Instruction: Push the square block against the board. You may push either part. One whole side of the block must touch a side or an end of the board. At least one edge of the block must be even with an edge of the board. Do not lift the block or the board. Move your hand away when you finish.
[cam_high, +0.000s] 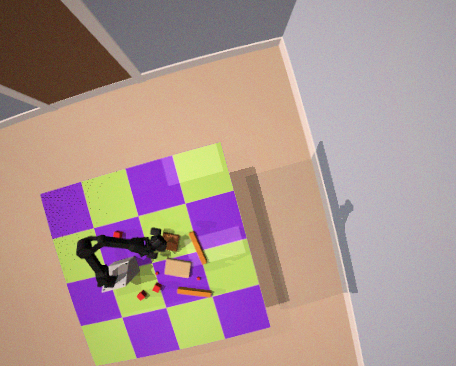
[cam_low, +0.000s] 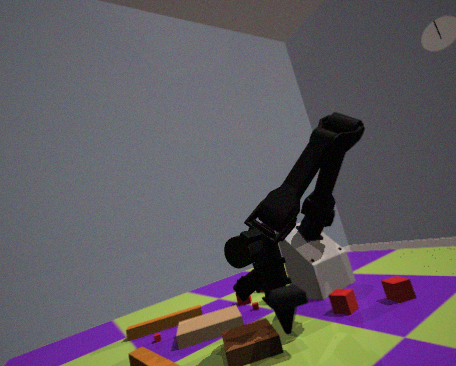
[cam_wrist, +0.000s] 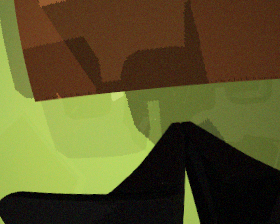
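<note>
Right now the brown square block is 80 mm ahead of my gripper tip, 20 mm to the right of it and 10 mm above it. The rest, counted from my gripper tip: tan block (100 mm ahead, 200 mm to the right, 10 mm above).
</note>
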